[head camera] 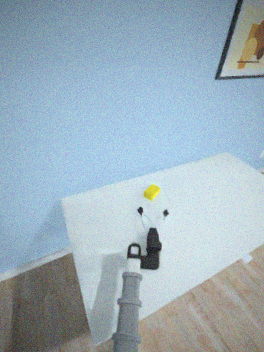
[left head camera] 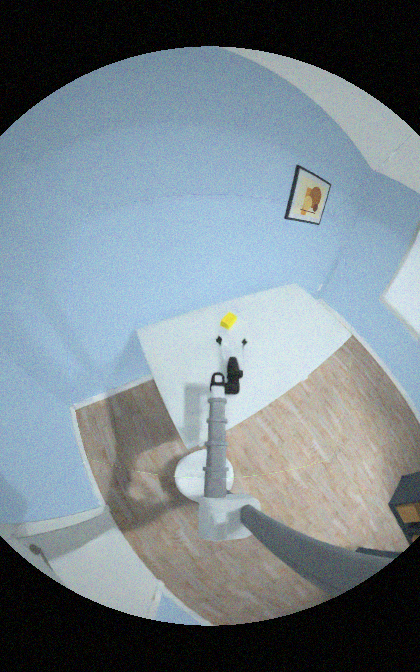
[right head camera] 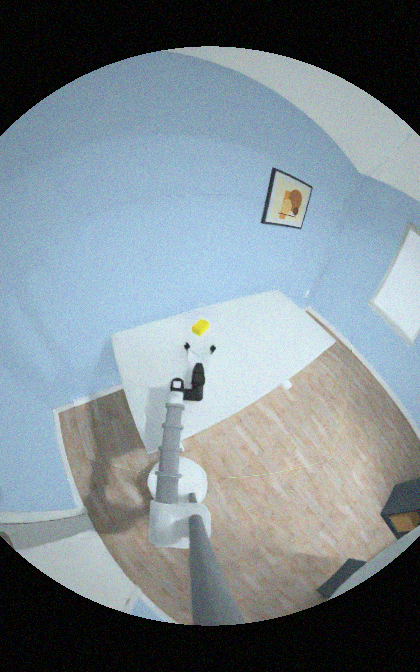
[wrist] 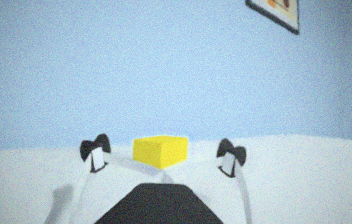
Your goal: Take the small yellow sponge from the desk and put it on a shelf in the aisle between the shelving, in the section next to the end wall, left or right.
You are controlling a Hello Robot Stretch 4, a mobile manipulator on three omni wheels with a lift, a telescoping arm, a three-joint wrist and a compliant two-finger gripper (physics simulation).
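Places are measured from the robot's base along level axes (x ahead, y left, z up), in centimetres.
Pixels of known places: gripper, fingertip midpoint: (head camera: 153,208) (wrist: 164,149).
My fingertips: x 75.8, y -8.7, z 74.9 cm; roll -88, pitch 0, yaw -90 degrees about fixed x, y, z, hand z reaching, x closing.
Behind a point stands the place of what it marks.
The small yellow sponge (head camera: 152,192) @[x 90.1, y -8.3, z 73.7 cm] (left head camera: 228,320) (right head camera: 200,327) (wrist: 161,152) @[x 87.0, y -8.2, z 72.2 cm] lies on the white desk (head camera: 215,200) @[x 92.8, y -51.0, z 69.2 cm] (left head camera: 300,330) (right head camera: 280,335) (wrist: 295,185) @[x 79.1, y -27.9, z 69.2 cm], near its wall-side edge. My gripper (head camera: 153,212) @[x 75.8, y -8.7, z 74.9 cm] (left head camera: 232,341) (right head camera: 200,347) (wrist: 164,149) @[x 75.8, y -8.7, z 74.9 cm] is open, with its two fingertips well apart and nothing between them. In the head views the fingertips are a short way on the robot's side of the sponge. In the wrist view the sponge shows beyond the fingertips, centred between them. The shelf aisle and its end wall cannot be made out.
A blue wall (head camera: 100,100) @[x 102.3, y 24.8, z 125.1 cm] (wrist: 150,65) @[x 120.0, y -2.8, z 93.8 cm] rises behind the desk, with a framed picture (left head camera: 308,196) (right head camera: 287,200) on it. A dark unit with orange-brown contents (left head camera: 406,500) (right head camera: 405,502) stands at the lower right. A whitish door (left head camera: 100,565) shows at the lower left.
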